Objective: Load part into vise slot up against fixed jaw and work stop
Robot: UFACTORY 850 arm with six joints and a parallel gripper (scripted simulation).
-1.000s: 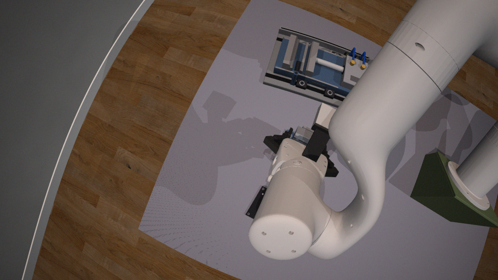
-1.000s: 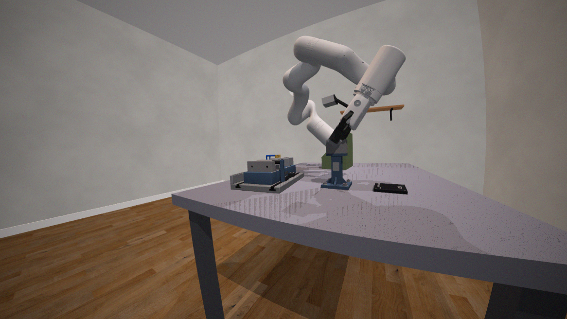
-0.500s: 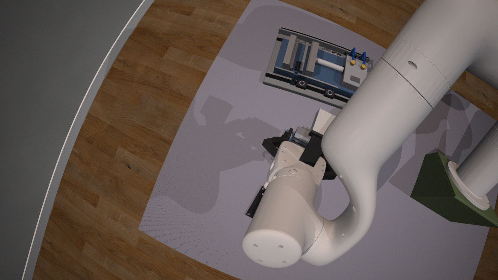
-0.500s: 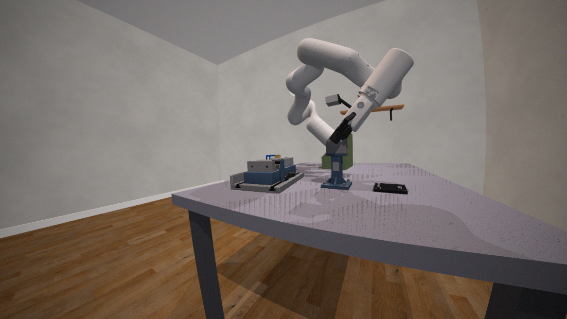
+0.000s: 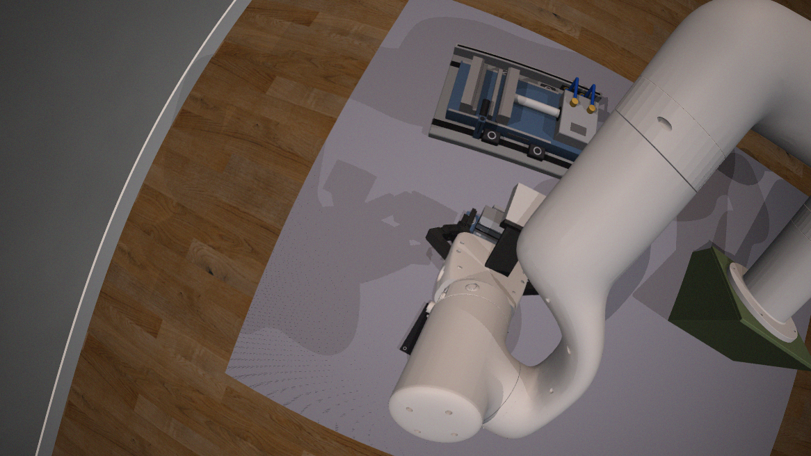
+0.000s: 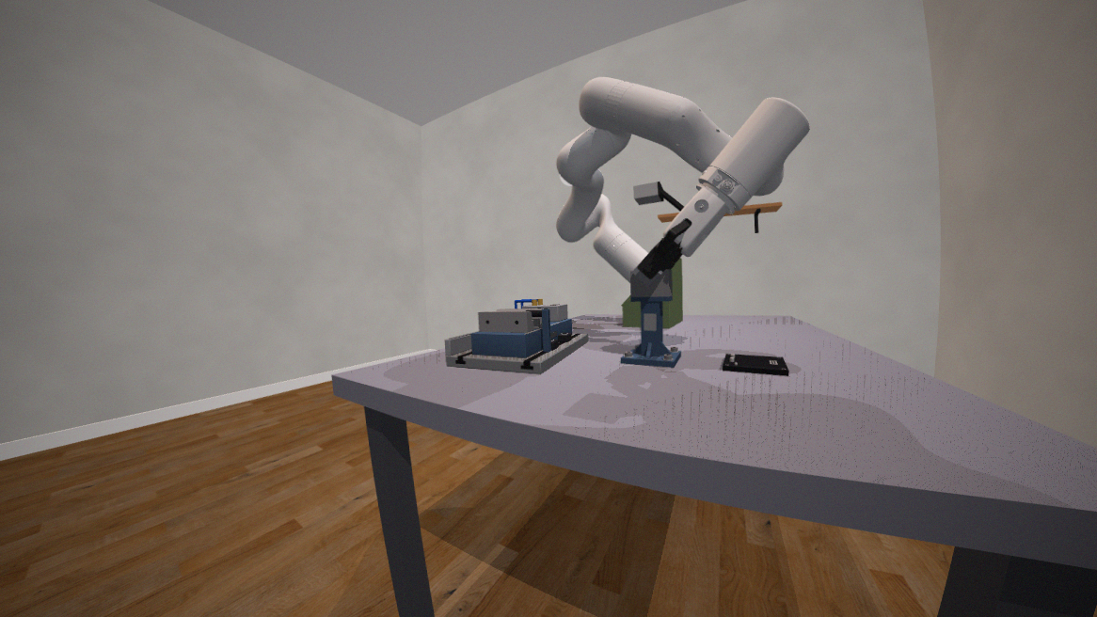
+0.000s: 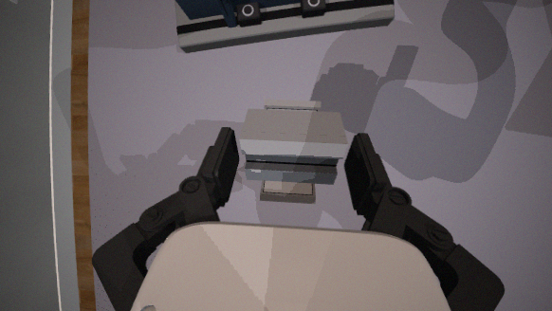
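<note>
The part is right at my hand. Also, from my hand: moving jaw: 4 cm ahead, 26 cm to the right, 9 cm below; work stop: 7 cm ahead, 21 cm to the right, 7 cm below; black infeed plate: 2 cm ahead, 16 cm to the left, 16 cm below.
</note>
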